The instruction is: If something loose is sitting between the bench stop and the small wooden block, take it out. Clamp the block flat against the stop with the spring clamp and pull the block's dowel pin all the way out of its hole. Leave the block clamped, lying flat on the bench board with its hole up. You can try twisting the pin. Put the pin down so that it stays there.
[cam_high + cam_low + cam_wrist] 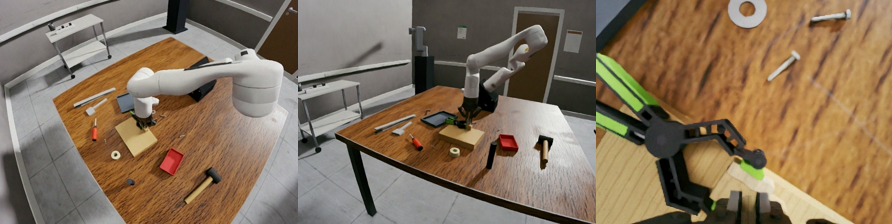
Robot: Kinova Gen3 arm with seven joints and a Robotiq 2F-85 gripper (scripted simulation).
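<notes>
The pale dowel pin is 2 cm below my hand. From my hand the other things lie so: wooden block: 4 cm below; then bench board: 5 cm ahead, 1 cm to the right, 6 cm below; then red bin: 23 cm to the left, 7 cm below.
</notes>
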